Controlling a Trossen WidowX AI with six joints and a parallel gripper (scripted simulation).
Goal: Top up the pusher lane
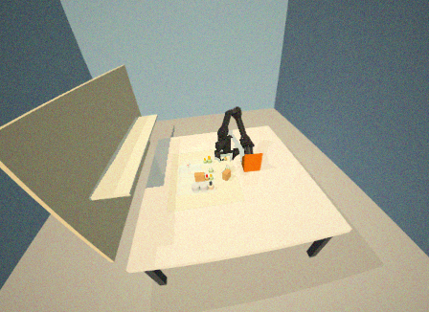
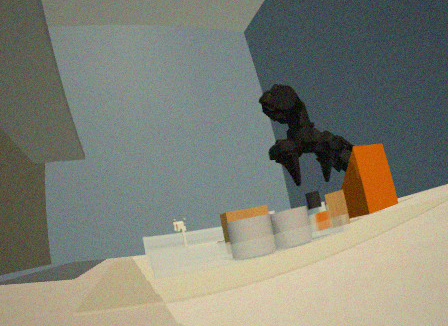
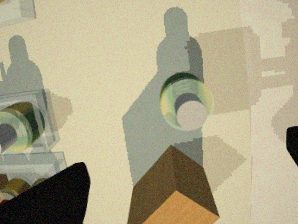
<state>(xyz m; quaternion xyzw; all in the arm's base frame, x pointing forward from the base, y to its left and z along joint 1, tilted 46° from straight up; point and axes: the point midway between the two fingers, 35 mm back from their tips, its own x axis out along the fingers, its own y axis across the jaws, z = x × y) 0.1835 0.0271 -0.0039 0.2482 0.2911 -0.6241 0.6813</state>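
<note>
Right now the tan box is 10 mm ahead of my gripper tip, 80 mm to the left of it and 70 mm below it. Round my gripper tip: cream pusher plate: 240 mm ahead, 20 mm to the right, 60 mm below; shelf: 640 mm ahead, 50 mm to the left, 260 mm above.
</note>
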